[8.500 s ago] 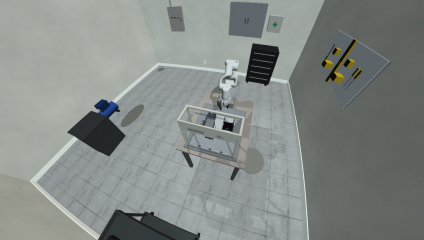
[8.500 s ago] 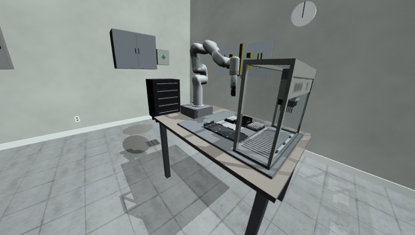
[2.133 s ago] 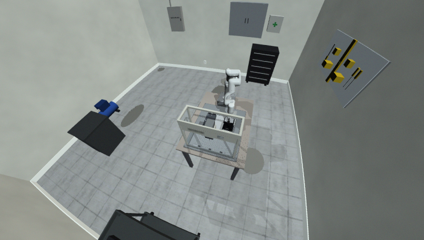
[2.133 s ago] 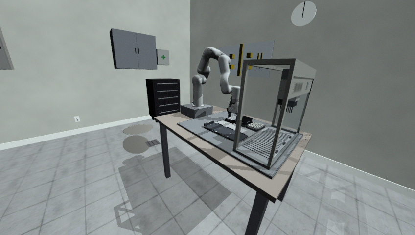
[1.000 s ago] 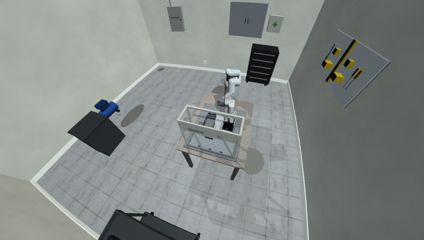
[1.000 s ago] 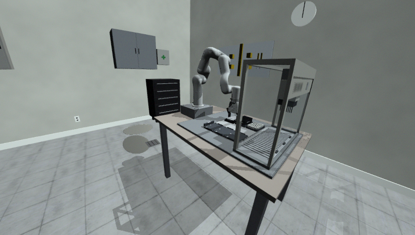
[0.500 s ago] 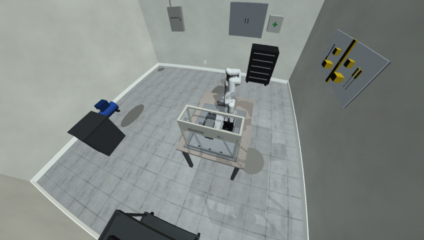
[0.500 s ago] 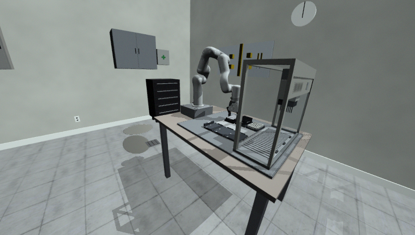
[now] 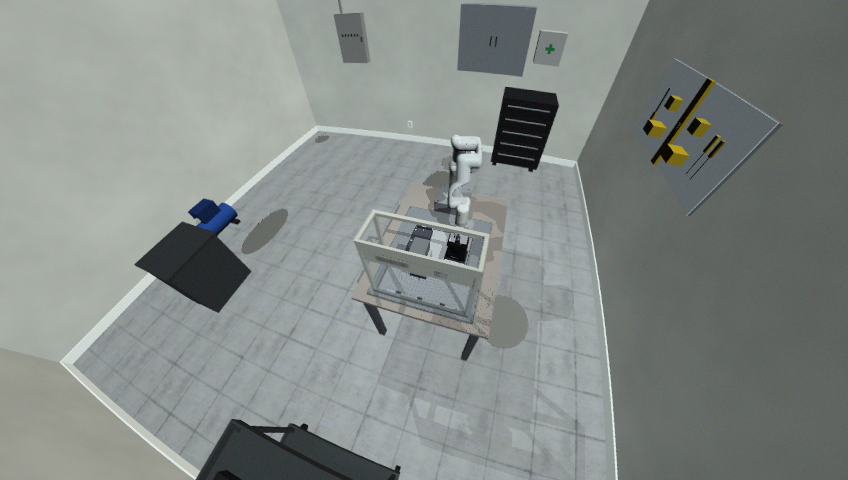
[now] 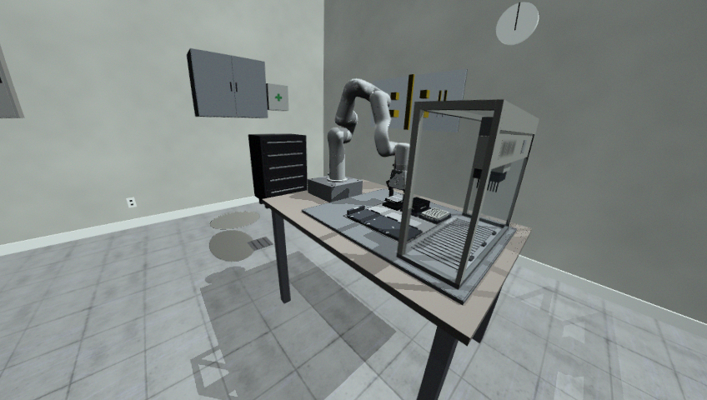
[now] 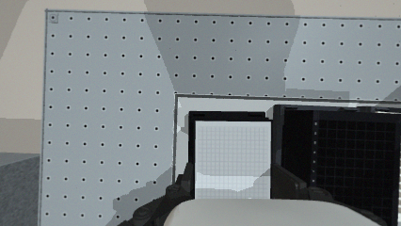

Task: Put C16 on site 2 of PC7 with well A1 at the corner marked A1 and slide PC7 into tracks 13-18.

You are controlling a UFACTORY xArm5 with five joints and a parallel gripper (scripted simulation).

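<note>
Right now my hand is 40 mm above the nest S1. Also, from my hand: post: 390 mm to the right, 330 mm ahead, 200 mm above; then carrier PC7: 250 mm to the right, 120 mm ahead, 30 mm below; then white 96-well plate: 220 mm ahead, 30 mm below, 20 mm to the left.
</note>
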